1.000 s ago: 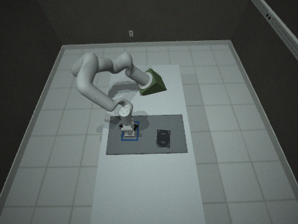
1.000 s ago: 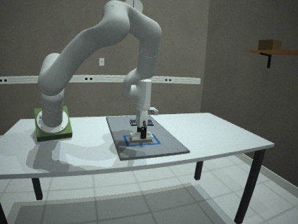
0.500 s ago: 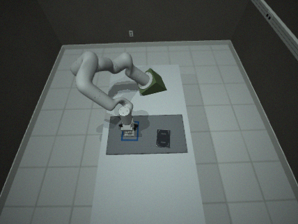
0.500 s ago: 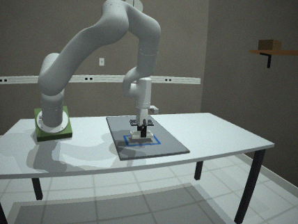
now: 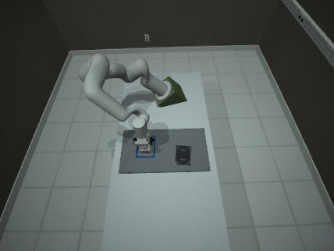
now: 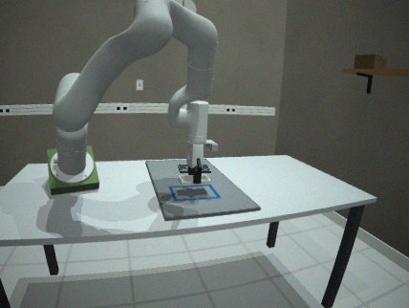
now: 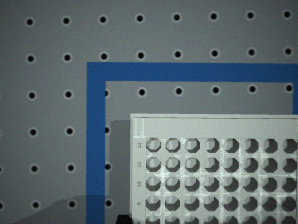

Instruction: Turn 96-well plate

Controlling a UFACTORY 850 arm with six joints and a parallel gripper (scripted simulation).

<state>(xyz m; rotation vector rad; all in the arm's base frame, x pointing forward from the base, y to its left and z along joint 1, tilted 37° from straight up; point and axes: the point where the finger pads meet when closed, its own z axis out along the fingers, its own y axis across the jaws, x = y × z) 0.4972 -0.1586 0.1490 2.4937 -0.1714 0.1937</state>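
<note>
Right now my hand is 12 cm short of the dark plate nest N1, 29 cm to the right of it and 6 cm above it. The rest, counted from my hand: white 96-well plate: 1 cm below.
</note>
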